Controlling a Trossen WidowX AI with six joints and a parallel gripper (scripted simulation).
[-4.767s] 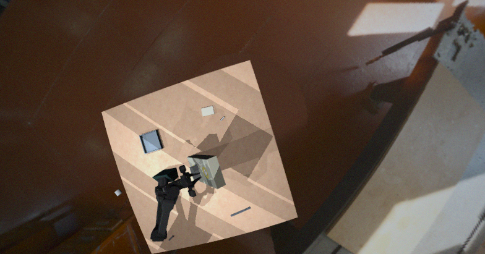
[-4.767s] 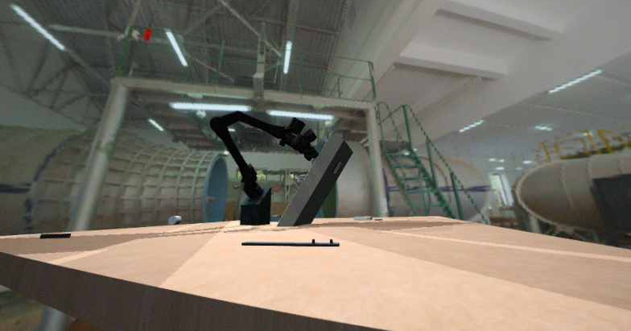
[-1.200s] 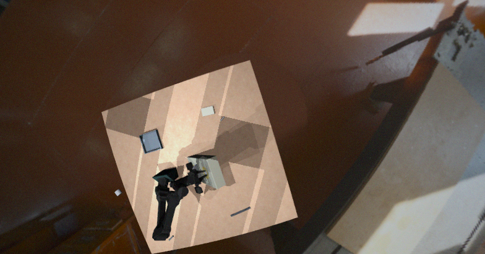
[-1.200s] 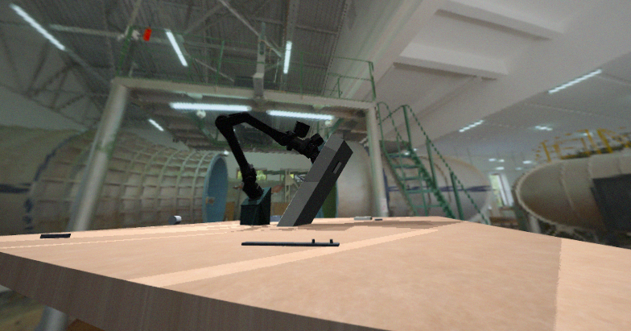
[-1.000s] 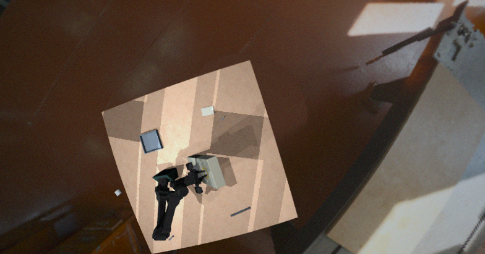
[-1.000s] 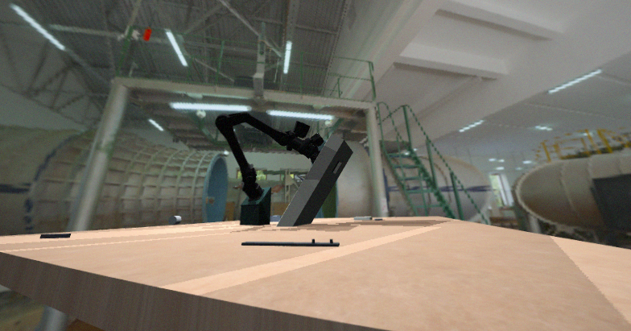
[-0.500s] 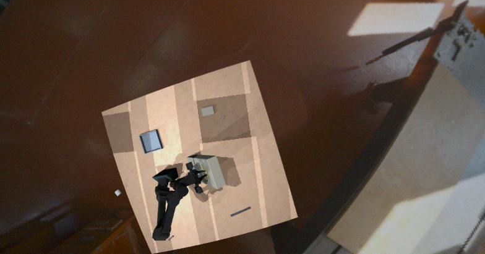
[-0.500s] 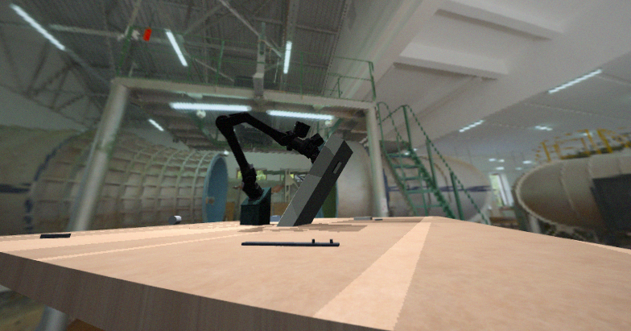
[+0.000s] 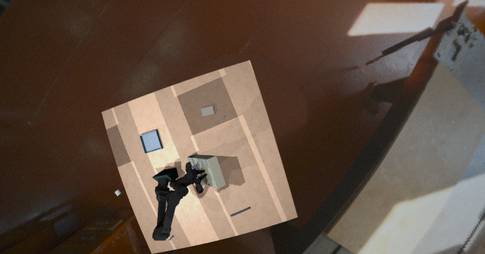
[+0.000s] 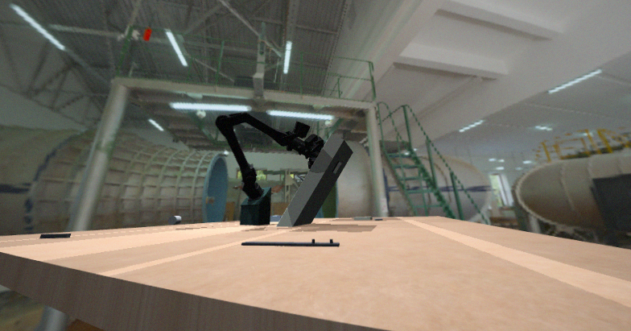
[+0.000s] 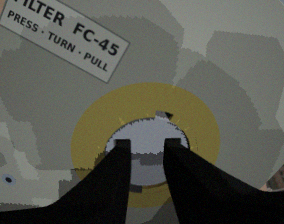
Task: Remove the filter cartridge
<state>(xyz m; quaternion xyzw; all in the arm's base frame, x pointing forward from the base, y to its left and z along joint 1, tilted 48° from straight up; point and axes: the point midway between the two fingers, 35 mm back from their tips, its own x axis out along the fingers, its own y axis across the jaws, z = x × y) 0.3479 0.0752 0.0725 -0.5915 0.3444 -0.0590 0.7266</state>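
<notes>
The round grey filter cartridge lies 1 cm below my gripper tip and 1 cm ahead of it. The rest, counted from my gripper tip: grey bracket: 10 cm below, 10 cm behind; then pin: 28 cm to the left, 25 cm below, 16 cm ahead; then grey service panel: 8 cm below, 4 cm behind.
</notes>
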